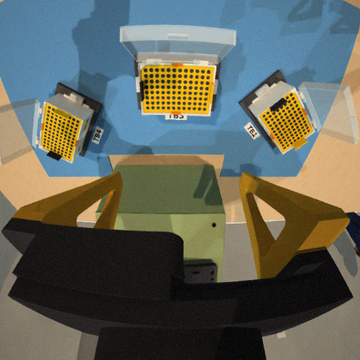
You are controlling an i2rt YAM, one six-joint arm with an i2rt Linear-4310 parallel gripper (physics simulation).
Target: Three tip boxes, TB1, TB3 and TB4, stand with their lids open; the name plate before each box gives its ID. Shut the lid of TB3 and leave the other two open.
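TB3, a tip box (177, 90) with a yellow tip rack, stands at the upper middle behind its name plate (176, 116). Its clear lid (178, 44) is open, hinged at the far edge and leaning away. TB4 (61, 131) stands at the left, turned, with its clear lid (18, 130) open toward the left and its name plate (98, 134) beside it. TB1 (286, 120) stands at the right, with its clear lid (331, 110) open toward the right and its name plate (252, 131) beside it. My gripper (180, 178) is wide open and empty, on the near side of the boxes, apart from them.
A blue mat (175, 140) lies under the boxes on a wooden table (310, 187). A green block-shaped housing (165, 190) stands at the table's near edge, seen between my fingers. Grey floor (240, 250) shows beyond the near edge. Shadows fall on the mat.
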